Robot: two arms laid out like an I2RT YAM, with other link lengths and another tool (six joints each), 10 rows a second.
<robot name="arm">
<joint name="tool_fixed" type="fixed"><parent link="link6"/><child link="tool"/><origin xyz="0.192 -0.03 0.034" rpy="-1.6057 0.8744 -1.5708"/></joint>
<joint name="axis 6" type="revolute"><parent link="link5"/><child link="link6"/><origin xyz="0.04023 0 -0.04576" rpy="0 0 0"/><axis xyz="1 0 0"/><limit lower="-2.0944" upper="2.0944"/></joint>
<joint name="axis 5" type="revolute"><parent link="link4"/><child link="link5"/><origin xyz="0.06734 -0.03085 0.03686" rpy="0 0 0"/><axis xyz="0 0 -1"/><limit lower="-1.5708" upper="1.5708"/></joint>
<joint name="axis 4" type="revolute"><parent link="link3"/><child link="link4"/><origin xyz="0.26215 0.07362 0.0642" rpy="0 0 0"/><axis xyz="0 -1 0"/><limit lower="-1.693" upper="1.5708"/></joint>
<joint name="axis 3" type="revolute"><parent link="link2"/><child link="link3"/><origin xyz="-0.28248 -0.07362 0" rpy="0 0 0"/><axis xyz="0 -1 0"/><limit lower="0" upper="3.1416"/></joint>
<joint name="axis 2" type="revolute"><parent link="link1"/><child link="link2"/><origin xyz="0.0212 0.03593 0.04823" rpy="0 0 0"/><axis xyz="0 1 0"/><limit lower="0" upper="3.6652"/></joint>
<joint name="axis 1" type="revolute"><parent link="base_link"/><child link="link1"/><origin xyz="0 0 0.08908" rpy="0 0 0"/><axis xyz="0 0 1"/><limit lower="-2.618" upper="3.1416"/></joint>
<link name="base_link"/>
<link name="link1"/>
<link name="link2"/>
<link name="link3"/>
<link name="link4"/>
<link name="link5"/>
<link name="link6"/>
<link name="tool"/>
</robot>
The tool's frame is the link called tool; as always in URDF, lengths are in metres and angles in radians.
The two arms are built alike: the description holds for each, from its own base.
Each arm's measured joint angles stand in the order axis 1, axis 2, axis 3, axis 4, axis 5, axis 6.
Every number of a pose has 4 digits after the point.
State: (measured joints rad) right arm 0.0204 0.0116 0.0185 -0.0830 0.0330 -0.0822; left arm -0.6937 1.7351 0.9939 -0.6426 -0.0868 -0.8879
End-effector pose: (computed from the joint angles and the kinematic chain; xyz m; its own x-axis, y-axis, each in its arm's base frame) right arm 0.3008 -0.0235 0.2113 -0.0629 -0.7033 -0.7081 -0.0792 0.7108 -0.6990; left arm 0.3244 -0.2273 0.0002 -0.6143 -0.7847 -0.0827 -0.7703 0.6191 -0.1528
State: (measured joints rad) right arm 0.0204 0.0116 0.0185 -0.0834 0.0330 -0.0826; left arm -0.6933 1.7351 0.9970 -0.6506 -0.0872 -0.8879
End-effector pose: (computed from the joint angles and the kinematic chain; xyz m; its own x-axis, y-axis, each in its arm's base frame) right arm 0.3008 -0.0235 0.2112 -0.0632 -0.7036 -0.7078 -0.0795 0.7105 -0.6992; left arm 0.3237 -0.2265 0.0005 -0.6143 -0.7847 -0.0832 -0.7711 0.6193 -0.1479
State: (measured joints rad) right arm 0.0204 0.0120 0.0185 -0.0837 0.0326 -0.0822; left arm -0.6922 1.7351 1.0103 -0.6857 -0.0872 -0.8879
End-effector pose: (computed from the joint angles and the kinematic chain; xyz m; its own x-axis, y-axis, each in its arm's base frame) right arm 0.3008 -0.0235 0.2109 -0.0634 -0.7033 -0.7080 -0.0803 0.7107 -0.6989; left arm 0.3205 -0.2232 0.0017 -0.6148 -0.7842 -0.0838 -0.7741 0.6203 -0.1263
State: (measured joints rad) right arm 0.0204 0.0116 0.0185 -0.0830 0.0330 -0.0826; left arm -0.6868 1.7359 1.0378 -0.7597 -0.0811 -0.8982
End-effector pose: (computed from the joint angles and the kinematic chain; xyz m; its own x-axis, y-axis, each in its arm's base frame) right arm 0.3008 -0.0235 0.2113 -0.0629 -0.7036 -0.7078 -0.0793 0.7105 -0.6992; left arm 0.3131 -0.2157 0.0044 -0.6065 -0.7913 -0.0778 -0.7873 0.6113 -0.0800
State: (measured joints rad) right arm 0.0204 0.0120 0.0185 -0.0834 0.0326 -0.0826; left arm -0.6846 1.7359 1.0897 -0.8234 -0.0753 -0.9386
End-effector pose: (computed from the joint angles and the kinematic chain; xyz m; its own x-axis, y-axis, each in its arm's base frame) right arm 0.3008 -0.0234 0.2110 -0.0632 -0.7036 -0.7078 -0.0801 0.7105 -0.6992; left arm 0.3155 -0.2159 0.0163 -0.5740 -0.8160 -0.0682 -0.8131 0.5778 -0.0709
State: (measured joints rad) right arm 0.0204 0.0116 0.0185 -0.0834 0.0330 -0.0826; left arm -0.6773 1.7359 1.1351 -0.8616 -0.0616 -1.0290
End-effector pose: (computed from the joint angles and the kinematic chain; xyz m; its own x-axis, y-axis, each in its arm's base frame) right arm 0.3008 -0.0235 0.2112 -0.0632 -0.7036 -0.7078 -0.0795 0.7105 -0.6992; left arm 0.3219 -0.2165 0.0279 -0.4936 -0.8686 -0.0438 -0.8647 0.4956 -0.0816
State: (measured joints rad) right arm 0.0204 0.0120 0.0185 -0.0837 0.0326 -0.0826; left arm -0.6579 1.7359 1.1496 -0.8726 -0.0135 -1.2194
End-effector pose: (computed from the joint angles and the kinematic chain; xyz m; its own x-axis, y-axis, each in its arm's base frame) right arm 0.3008 -0.0234 0.2110 -0.0634 -0.7036 -0.7077 -0.0803 0.7105 -0.6991; left arm 0.3234 -0.2123 0.0305 -0.3083 -0.9510 0.0251 -0.9492 0.3058 -0.0749
